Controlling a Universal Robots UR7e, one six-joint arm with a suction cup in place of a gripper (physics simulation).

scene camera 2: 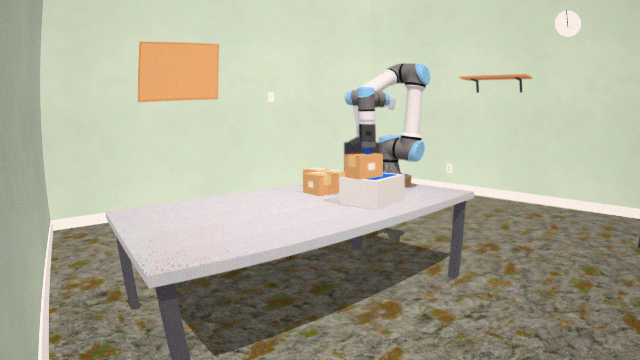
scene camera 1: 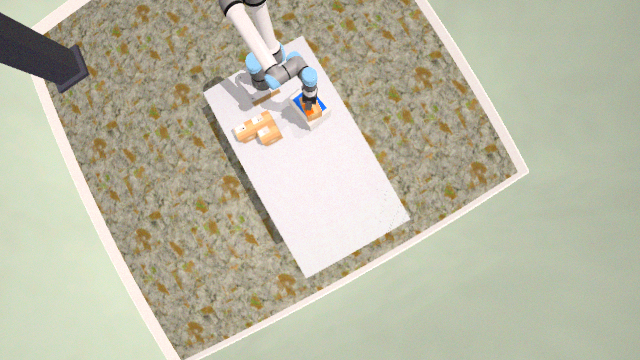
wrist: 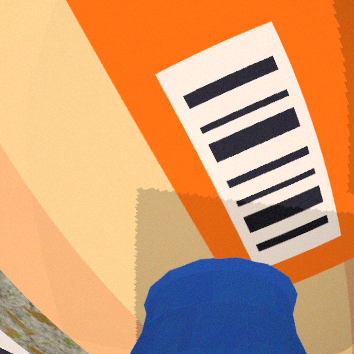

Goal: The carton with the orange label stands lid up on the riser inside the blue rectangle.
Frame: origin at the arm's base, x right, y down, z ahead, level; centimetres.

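Where they show: end effector, tool point: (wrist: pixel 220 273); arm's base, origin of the base link: (scene camera 1: pixel 262 81).
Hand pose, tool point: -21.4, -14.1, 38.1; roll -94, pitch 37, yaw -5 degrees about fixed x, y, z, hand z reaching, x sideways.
Observation:
Things, the pixels of their centre, and the offset from my tool point, as dx, dy, dz. "spot": a spot on its surface instead. Level surfaces: height alone.
- carton with the orange label, body centre: (wrist: pixel 205 154) (scene camera 2: pixel 363 165) (scene camera 1: pixel 310 107) +0.6, +3.7, +1.8
- white riser, body centre: (scene camera 2: pixel 373 189) (scene camera 1: pixel 310 107) -0.6, +14.7, -3.0
- blue rectangle, surface spot: (scene camera 2: pixel 386 177) spot: -10.1, +8.3, -1.6
- grey table, its level: dy +20.7
The carton with the orange label (scene camera 1: pixel 313 114) (scene camera 2: pixel 363 166) (wrist: pixel 70 123) is upright, lid up, over the white riser (scene camera 1: pixel 323 118) (scene camera 2: pixel 371 193). Its underside is at the riser's top, and I cannot tell whether it rests there. It covers the near part of the blue rectangle (scene camera 1: pixel 320 103) (scene camera 2: pixel 386 177), towards the other cartons. My blue suction cup (scene camera 1: pixel 308 106) (scene camera 2: pixel 368 150) (wrist: pixel 219 305) presses on the lid beside the orange label (wrist: pixel 140 53) with its barcode, and holds the carton. The arm stands straight above it.
Three plain cartons (scene camera 1: pixel 257 127) (scene camera 2: pixel 320 181) sit clustered on the grey table (scene camera 1: pixel 322 201) (scene camera 2: pixel 223 228) left of the riser. A small brown block (scene camera 1: pixel 265 97) (scene camera 2: pixel 407 181) lies by the robot base. The riser is near the table's far edge.

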